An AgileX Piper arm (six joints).
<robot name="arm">
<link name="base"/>
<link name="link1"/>
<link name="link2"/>
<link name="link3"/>
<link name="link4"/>
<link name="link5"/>
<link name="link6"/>
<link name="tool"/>
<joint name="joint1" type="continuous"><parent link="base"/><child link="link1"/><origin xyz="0.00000 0.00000 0.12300" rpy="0.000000 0.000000 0.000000"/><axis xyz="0 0 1"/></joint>
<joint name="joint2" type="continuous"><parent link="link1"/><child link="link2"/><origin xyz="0.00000 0.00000 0.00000" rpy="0.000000 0.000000 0.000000"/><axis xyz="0 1 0"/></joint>
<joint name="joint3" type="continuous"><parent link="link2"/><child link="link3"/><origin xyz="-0.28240 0.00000 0.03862" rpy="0.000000 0.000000 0.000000"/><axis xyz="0 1 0"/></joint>
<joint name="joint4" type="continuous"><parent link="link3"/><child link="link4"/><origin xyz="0.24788 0.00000 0.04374" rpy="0.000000 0.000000 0.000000"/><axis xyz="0.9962 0 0.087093"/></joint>
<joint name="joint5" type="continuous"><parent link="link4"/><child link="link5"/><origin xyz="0.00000 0.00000 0.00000" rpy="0.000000 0.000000 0.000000"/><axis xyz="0 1 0"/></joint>
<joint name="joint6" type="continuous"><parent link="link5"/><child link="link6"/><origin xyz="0.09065 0.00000 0.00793" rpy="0.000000 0.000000 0.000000"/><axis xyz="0.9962 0 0.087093"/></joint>
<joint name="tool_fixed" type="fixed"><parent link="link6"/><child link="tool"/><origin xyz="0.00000 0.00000 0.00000" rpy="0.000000 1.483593 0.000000"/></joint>
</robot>
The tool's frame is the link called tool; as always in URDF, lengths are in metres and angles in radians. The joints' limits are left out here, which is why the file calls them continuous.
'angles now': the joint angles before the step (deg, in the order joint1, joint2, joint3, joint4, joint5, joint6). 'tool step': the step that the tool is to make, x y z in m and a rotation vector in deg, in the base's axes. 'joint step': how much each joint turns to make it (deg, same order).
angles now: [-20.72, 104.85, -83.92, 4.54, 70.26, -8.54]
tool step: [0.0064, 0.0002, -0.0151, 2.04, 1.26, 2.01]
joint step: [0.00, 2.50, -0.14, 1.67, -0.23, -2.54]
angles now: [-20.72, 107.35, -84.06, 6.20, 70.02, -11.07]
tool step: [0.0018, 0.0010, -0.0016, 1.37, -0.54, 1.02]
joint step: [-0.12, 0.39, -0.14, 1.61, -0.07, -1.67]
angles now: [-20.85, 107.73, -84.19, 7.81, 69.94, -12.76]
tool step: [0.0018, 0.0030, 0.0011, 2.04, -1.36, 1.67]
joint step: [-0.06, 0.01, -0.13, 2.61, -0.04, -2.59]
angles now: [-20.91, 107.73, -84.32, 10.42, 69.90, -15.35]
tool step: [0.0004, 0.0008, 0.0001, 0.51, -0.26, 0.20]
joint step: [0.00, 0.01, 0.00, 0.61, 0.00, -0.40]
